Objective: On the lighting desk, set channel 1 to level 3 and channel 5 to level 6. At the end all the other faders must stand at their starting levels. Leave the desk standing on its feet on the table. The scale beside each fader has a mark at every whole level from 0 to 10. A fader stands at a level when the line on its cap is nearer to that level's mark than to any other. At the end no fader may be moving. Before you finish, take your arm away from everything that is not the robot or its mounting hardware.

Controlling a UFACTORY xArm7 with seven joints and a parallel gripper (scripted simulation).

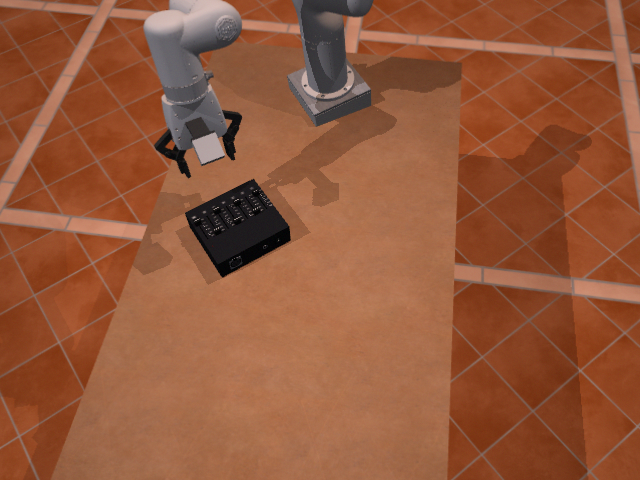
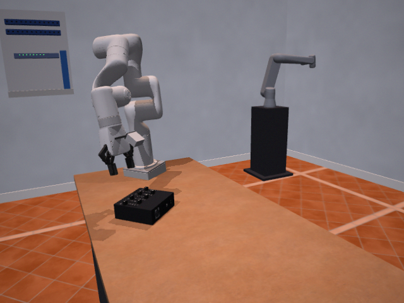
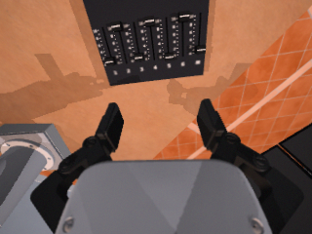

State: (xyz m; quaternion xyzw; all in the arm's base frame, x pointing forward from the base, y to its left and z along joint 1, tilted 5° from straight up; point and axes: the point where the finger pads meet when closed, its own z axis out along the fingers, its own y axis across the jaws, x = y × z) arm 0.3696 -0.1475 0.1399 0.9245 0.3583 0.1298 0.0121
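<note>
The channel 1 fader cap lies 90 mm below my hand, 80 mm to the left of it and 10 mm behind it. Round my hand: channel 2 fader cap (90 mm to the left, 90 mm below, 30 mm ahead).
</note>
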